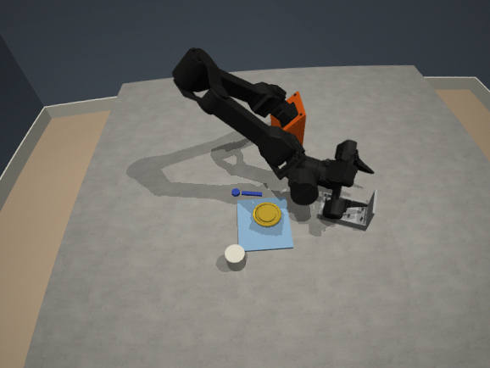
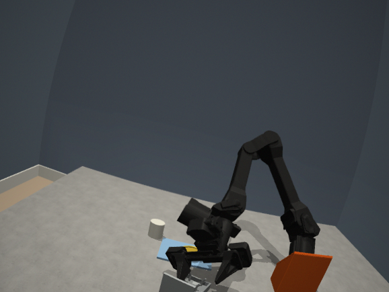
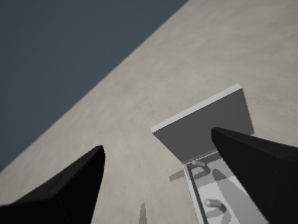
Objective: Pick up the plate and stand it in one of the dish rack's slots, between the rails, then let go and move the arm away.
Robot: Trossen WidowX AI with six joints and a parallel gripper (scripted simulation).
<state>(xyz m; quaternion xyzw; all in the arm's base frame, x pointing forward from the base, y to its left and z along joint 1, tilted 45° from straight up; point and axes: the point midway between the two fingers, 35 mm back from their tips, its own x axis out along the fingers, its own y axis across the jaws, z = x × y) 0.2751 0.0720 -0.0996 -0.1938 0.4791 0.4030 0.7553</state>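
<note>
My gripper tip is 60 mm to the left of the grey dish rack, 60 mm above it and 10 mm short of it. From my gripper tip the other things lie so: yellow plate: 250 mm to the right, 60 mm below; then blue spoon: 310 mm to the right, 90 mm behind, 80 mm below; then light blue mat: 260 mm to the right, 80 mm below, 10 mm ahead.
</note>
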